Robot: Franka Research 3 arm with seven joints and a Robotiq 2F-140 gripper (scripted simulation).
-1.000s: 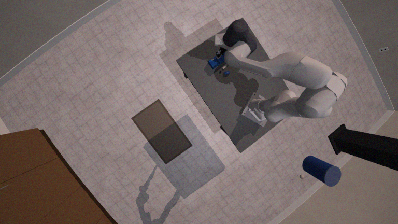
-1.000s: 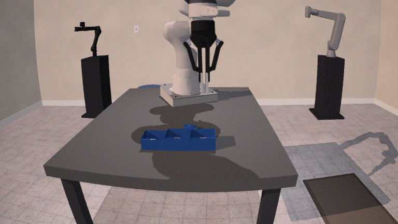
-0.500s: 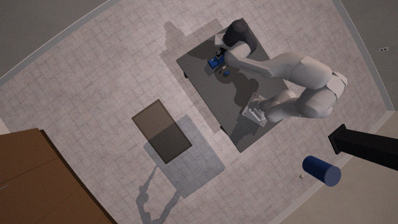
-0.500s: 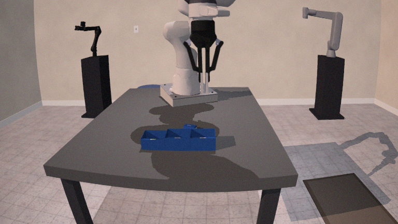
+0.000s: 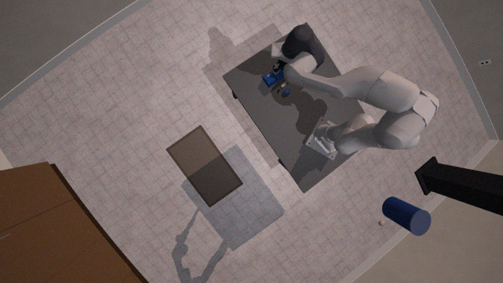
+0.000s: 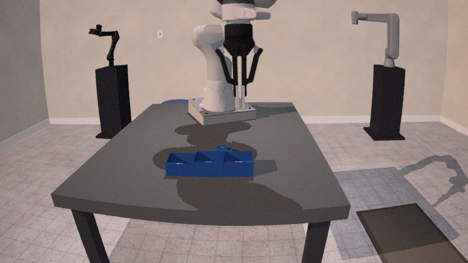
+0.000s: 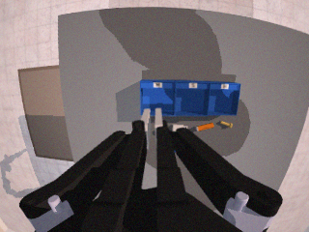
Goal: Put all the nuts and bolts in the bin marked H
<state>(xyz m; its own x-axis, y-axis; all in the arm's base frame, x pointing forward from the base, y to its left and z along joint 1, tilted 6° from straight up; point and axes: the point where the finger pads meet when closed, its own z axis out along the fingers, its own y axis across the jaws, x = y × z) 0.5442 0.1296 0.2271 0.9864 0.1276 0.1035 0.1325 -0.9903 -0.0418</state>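
Now: the dark round piece 100 mm behind my hand, 20 mm to the right of it and 220 mm below it. From my hand the other things lie so: orange stick-like thing (80 mm behind, 150 mm to the right, 210 mm below); then blue block (140 mm behind, 60 mm to the right, 210 mm below); then blue bin (10 mm ahead, 90 mm to the right, 200 mm below).
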